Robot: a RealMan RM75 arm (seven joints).
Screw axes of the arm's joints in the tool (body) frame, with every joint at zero. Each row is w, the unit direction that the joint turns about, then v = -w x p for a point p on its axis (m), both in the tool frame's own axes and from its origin. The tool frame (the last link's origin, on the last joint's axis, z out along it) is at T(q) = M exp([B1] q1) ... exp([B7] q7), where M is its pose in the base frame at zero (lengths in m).
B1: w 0 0 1 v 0.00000 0.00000 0.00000
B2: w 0 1 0 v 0.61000 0.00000 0.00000
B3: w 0 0 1 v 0.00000 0.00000 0.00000
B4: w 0 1 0 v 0.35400 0.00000 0.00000
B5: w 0 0 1 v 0.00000 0.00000 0.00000
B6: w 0 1 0 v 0.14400 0.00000 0.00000
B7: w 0 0 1 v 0.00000 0.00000 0.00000
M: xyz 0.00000 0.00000 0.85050 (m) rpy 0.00 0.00 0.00 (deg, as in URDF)
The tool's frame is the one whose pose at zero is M.
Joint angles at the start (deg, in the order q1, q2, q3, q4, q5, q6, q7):
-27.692 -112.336 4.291 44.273 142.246 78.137 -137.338
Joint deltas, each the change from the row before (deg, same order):
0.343 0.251 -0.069 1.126 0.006 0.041 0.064
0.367 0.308 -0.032 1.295 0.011 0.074 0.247
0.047 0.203 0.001 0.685 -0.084 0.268 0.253
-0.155 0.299 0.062 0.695 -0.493 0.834 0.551
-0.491 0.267 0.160 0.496 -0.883 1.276 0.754
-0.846 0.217 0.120 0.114 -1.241 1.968 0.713
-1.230 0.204 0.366 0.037 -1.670 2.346 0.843
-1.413 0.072 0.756 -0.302 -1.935 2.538 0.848
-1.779 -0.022 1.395 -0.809 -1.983 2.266 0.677
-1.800 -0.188 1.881 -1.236 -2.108 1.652 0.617
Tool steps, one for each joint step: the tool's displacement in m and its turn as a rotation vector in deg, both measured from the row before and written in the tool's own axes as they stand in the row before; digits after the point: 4 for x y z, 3 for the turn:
0.0046 -0.0025 -0.0060 0.848 0.932 0.603
0.0054 -0.0027 -0.0068 0.964 1.018 0.935
0.0034 0.0001 -0.0031 0.205 0.442 0.733
0.0045 0.0031 -0.0027 -0.565 0.332 1.193
0.0047 0.0070 -0.0004 -1.503 0.074 1.490
0.0038 0.0111 0.0023 -2.721 -0.389 1.364
0.0050 0.0152 0.0046 -3.610 -0.573 1.853
0.0037 0.0174 0.0078 -4.285 -1.078 1.952
0.0032 0.0193 0.0126 -4.645 -1.706 2.018
0.0019 0.0182 0.0158 -4.540 -1.917 1.803

